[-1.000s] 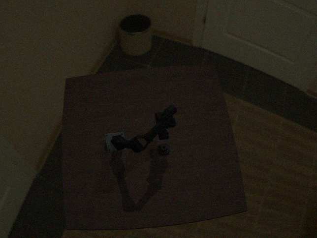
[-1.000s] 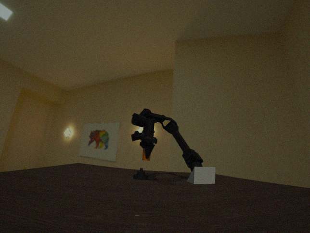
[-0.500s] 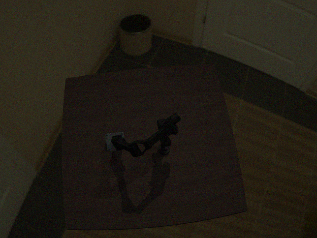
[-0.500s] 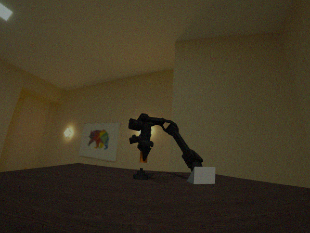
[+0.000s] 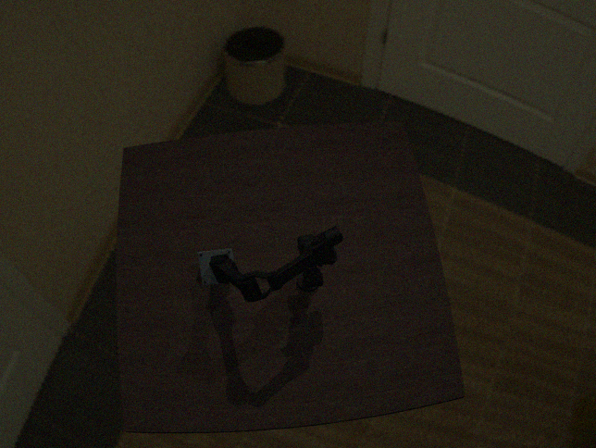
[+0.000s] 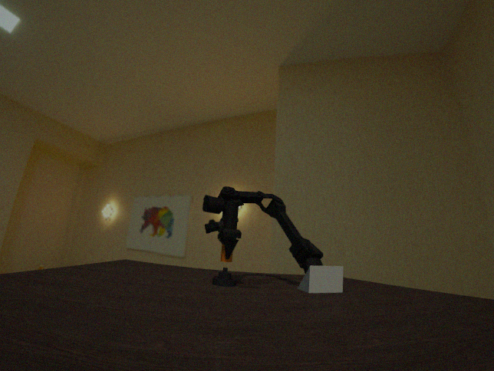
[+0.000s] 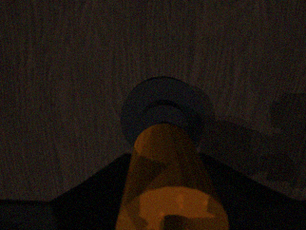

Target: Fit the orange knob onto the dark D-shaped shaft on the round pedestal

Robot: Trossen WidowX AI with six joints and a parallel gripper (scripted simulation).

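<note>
Right now my gripper tip is 60 mm above the dark round pedestal. Also, from my gripper tip: orange knob: 20 mm above.
</note>
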